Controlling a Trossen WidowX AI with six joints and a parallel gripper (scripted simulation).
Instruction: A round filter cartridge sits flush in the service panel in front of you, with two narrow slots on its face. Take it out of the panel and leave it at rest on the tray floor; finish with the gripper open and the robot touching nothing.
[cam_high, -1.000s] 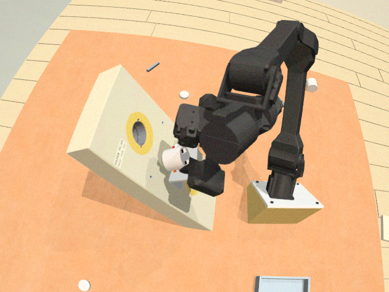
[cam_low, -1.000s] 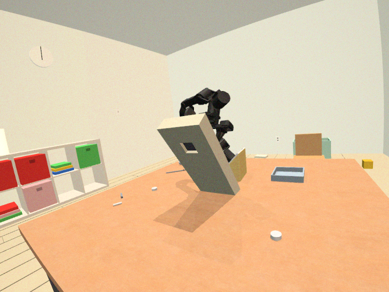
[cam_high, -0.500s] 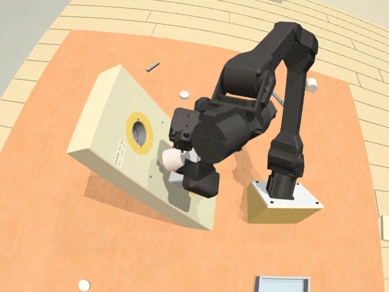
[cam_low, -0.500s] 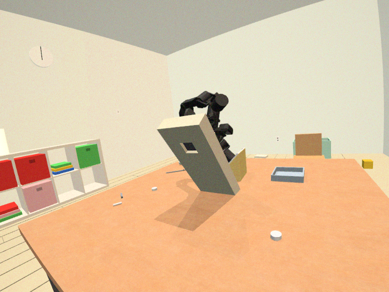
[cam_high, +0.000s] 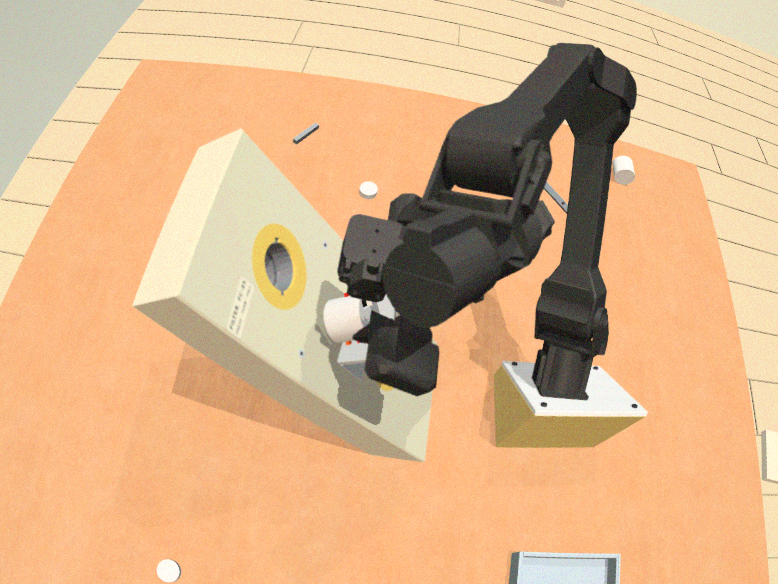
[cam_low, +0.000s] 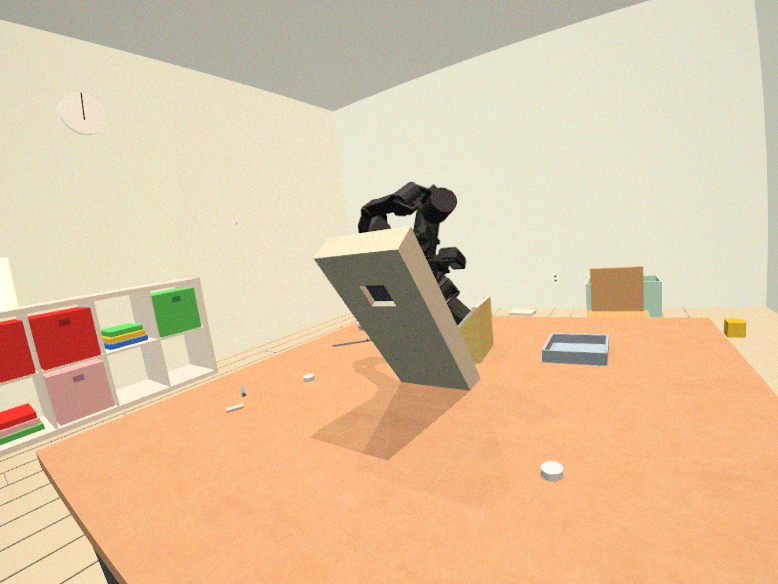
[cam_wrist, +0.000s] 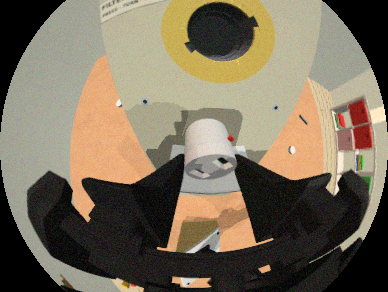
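The grey-blue tray is 330 mm behind my gripper tip, 280 mm to the left of it and 210 mm below it. Also, from my gripper tip: round white filter cartridge right at my gripper tip; then grey bar 460 mm to the right, 210 mm below, 160 mm ahead.
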